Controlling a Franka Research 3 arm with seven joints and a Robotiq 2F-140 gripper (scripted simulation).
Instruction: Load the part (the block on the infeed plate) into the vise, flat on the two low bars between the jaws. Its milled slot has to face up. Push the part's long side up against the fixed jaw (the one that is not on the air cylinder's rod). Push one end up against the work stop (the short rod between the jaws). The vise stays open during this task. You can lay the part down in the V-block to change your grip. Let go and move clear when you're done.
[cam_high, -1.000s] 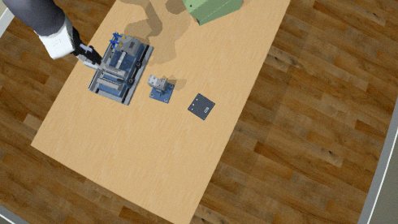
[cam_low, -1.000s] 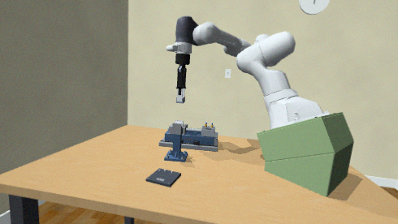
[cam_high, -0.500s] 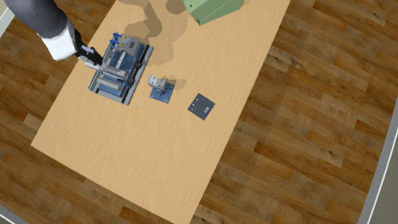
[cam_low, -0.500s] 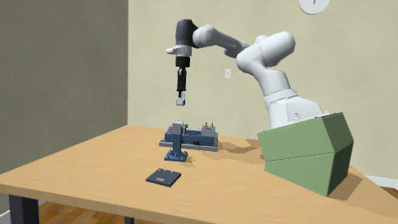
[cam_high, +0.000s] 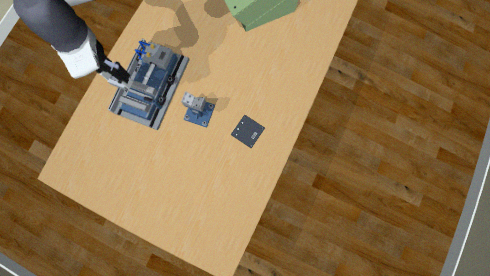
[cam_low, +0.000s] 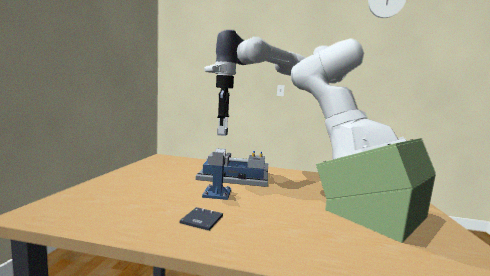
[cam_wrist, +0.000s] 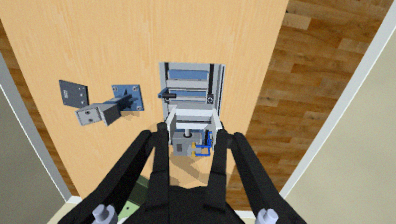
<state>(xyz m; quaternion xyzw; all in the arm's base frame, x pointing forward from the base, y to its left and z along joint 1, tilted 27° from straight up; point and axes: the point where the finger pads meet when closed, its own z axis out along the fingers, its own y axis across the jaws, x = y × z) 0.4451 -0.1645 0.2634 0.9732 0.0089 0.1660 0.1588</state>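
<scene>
Now: hand 1 cm short of the dark work stop rod, 7 cm to the right of it and 13 cm above it. The rest, counted from my hand: grey part (2 cm below); then vise (6 cm behind, 2 cm to the left, 18 cm below); then grey air cylinder (16 cm behind, 3 cm to the left, 14 cm below).
</scene>
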